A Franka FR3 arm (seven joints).
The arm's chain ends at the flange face. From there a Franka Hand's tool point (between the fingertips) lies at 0.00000 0.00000 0.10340 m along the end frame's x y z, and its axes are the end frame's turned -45 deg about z.
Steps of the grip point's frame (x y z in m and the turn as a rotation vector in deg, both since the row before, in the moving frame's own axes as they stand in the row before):
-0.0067 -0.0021 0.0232 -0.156 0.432 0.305
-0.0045 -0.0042 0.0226 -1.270 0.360 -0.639
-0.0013 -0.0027 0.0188 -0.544 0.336 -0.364
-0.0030 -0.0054 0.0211 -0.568 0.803 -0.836
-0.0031 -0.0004 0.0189 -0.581 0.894 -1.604
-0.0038 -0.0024 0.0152 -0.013 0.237 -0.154
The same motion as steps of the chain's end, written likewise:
-0.0070 0.0036 0.0232 0.195 0.416 0.305
-0.0082 -0.0009 0.0226 -0.643 1.153 -0.639
-0.0040 -0.0013 0.0188 -0.147 0.622 -0.364
-0.0077 -0.0014 0.0211 0.166 0.969 -0.836
-0.0044 0.0023 0.0189 0.221 1.043 -1.604
-0.0047 0.0013 0.0152 0.158 0.177 -0.154

